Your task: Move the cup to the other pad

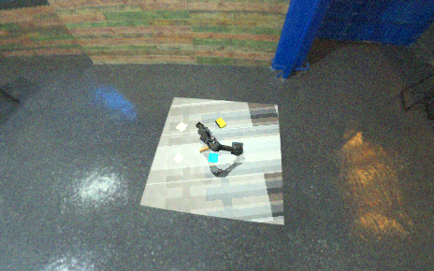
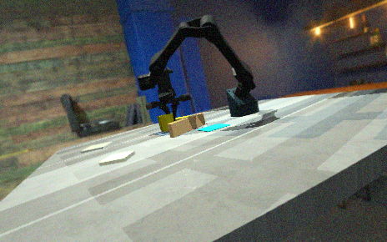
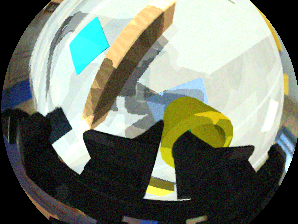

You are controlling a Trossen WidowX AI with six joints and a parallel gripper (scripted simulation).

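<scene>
Right now my gripper tip is 50 mm above the light blue pad, 20 mm to the left of it and 20 mm short of it. Round my gripper tip: yellow cup: 20 mm to the right, 20 mm ahead; tan wooden block: 90 mm to the left, 30 mm below, 20 mm behind.
</scene>
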